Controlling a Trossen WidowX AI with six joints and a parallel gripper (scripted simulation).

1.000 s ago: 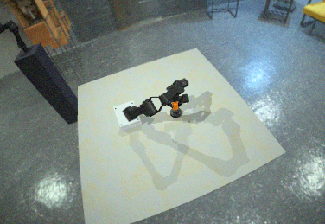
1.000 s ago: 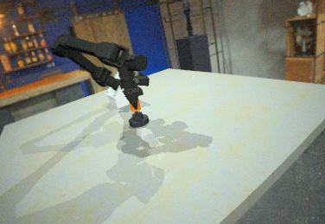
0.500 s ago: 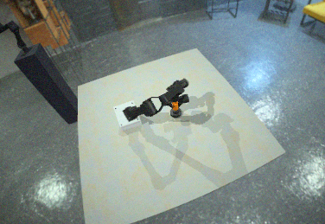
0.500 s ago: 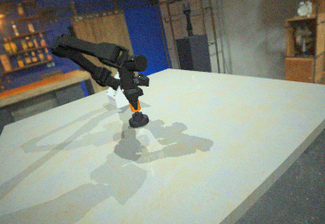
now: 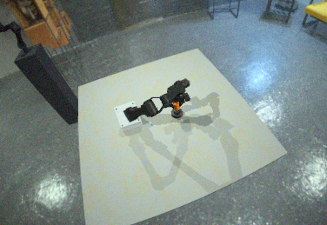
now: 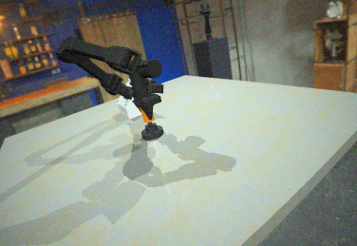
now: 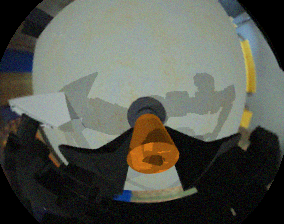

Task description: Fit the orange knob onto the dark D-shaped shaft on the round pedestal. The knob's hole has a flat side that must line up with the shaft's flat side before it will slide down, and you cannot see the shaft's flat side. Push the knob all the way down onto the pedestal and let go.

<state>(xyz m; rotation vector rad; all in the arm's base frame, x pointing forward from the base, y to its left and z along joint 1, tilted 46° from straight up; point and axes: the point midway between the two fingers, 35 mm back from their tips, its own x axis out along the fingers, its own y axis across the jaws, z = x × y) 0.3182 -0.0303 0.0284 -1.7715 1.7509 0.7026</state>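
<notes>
Right now the orange knob is 20 mm above my gripper tip. From my gripper tip the other things lie so: dark round pedestal: 40 mm below.
</notes>
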